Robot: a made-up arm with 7 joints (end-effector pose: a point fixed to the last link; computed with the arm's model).
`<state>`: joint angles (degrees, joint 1 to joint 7).
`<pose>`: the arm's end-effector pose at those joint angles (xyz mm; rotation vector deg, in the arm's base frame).
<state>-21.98 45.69 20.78 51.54 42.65 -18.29 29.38</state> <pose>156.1 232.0 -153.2 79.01 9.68 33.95</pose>
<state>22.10 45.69 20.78 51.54 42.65 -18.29 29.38</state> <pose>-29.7 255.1 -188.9 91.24 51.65 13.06</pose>
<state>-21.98 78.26 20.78 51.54 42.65 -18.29 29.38</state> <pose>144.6 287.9 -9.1 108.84 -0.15 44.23</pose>
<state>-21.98 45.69 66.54 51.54 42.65 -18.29 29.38</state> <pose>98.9 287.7 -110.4 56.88 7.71 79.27</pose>
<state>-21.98 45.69 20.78 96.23 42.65 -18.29 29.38</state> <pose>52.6 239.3 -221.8 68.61 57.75 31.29</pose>
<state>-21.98 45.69 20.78 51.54 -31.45 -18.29 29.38</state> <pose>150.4 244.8 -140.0 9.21 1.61 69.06</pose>
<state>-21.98 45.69 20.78 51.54 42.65 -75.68 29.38</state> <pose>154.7 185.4 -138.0 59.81 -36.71 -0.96</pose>
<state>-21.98 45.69 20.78 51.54 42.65 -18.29 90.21</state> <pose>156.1 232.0 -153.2 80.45 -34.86 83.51</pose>
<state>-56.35 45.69 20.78 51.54 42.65 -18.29 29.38</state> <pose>249.2 194.4 -41.7 64.18 -22.21 47.01</pose>
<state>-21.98 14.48 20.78 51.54 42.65 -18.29 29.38</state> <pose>154.5 113.7 -243.1 50.17 17.41 23.68</pose>
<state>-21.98 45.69 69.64 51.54 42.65 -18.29 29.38</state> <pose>93.3 290.2 -109.1 55.05 7.54 82.18</pose>
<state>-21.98 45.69 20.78 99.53 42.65 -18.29 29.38</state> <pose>43.8 237.0 -224.4 67.49 61.22 30.94</pose>
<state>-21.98 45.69 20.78 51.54 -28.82 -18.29 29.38</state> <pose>150.8 244.2 -140.1 11.82 1.91 68.13</pose>
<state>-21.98 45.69 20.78 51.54 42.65 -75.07 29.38</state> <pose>155.0 185.8 -138.1 60.08 -36.25 -0.59</pose>
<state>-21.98 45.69 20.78 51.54 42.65 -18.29 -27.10</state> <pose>156.1 232.0 -153.2 64.04 45.22 -13.38</pose>
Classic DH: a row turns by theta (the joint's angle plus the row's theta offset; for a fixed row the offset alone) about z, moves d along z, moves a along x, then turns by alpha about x. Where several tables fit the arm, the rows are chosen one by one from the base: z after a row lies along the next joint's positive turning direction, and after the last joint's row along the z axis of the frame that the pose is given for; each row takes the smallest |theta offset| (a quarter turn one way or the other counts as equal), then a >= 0, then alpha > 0; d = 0 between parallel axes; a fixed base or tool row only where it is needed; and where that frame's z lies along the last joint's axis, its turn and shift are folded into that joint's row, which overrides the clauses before.
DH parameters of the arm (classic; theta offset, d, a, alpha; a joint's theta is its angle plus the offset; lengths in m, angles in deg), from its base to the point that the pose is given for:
base (fixed): -4.07 0 0 -74.51
joint 1: -75.12 0.0244 -0.0089 -90
joint 2: 74 0.0001 -0.0052 90
joint 3: 90 -0.1475 0.012 -90
joint 4: 90 0.0016 0.0087 90
joint 5: 0 0.115 0 -90
joint 6: -90 0 0.0511 90
joint 7: 0 -0.0001 0 0

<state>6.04 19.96 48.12 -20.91 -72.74 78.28 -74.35</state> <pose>82.6 144.0 -129.5 -66.25 8.75 -67.77</pose>
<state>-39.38 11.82 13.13 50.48 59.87 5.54 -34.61</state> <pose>223.4 82.0 -204.8 52.57 49.93 -33.18</pose>
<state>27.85 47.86 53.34 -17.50 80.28 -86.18 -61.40</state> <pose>52.8 172.8 -79.8 -129.28 -62.54 107.90</pose>
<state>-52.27 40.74 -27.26 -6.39 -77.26 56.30 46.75</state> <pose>210.3 -0.2 -74.2 12.17 39.24 -8.69</pose>
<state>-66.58 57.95 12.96 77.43 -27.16 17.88 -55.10</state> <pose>220.6 247.3 -58.7 -18.36 12.27 -11.97</pose>
